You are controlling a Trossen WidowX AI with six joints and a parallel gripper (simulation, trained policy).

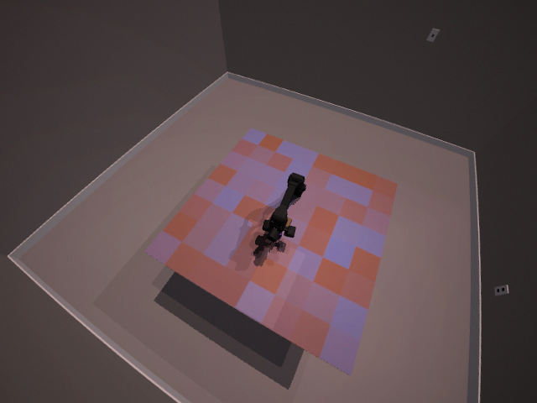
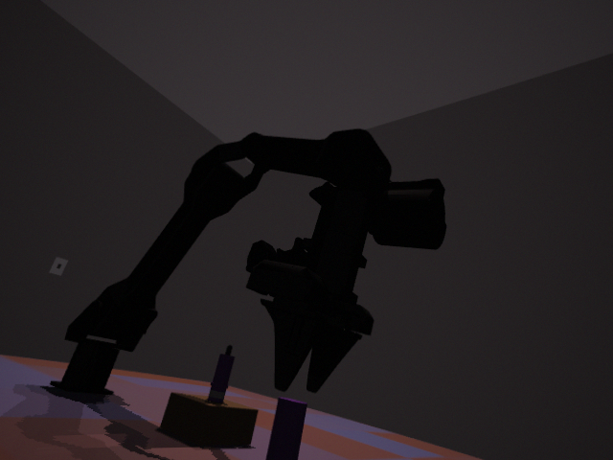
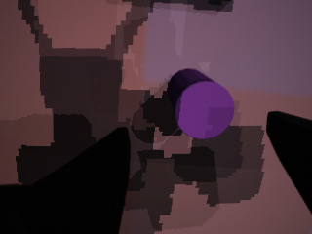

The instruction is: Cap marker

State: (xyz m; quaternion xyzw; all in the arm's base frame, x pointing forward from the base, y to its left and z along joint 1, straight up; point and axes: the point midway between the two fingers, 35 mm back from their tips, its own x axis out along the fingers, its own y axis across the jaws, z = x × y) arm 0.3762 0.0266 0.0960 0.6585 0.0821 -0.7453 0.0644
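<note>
The purple cap is 10 mm behind my gripper tip and 40 mm below it. Round my gripper tip: holder block (110 mm behind, 50 mm below).
</note>
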